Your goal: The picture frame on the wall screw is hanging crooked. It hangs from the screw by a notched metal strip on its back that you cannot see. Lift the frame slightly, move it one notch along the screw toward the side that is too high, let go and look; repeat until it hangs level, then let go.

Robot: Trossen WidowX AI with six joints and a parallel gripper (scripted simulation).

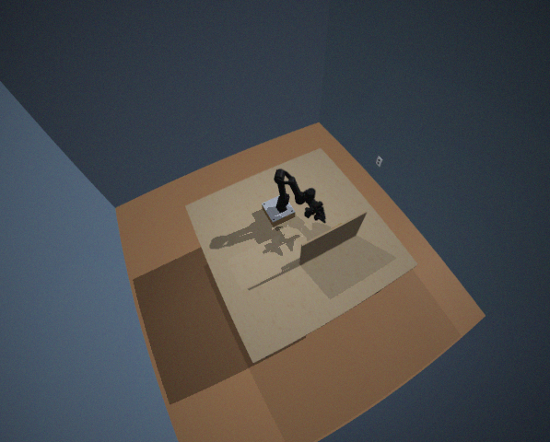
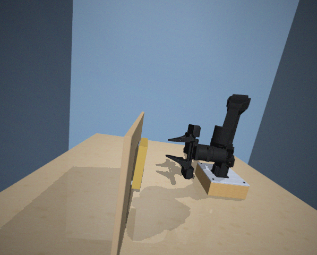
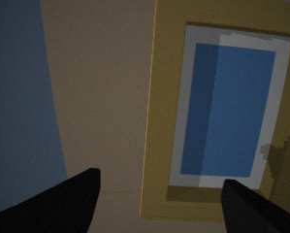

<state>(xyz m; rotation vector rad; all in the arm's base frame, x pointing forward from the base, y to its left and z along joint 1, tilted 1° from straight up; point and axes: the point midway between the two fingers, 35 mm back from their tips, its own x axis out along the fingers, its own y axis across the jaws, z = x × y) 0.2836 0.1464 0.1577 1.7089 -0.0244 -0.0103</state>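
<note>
Right now the picture frame is 9 cm ahead of my gripper tip and 5 cm below it. Round my gripper tip: wooden wall panel 10 cm ahead, 7 cm below, 1 cm to the right.
</note>
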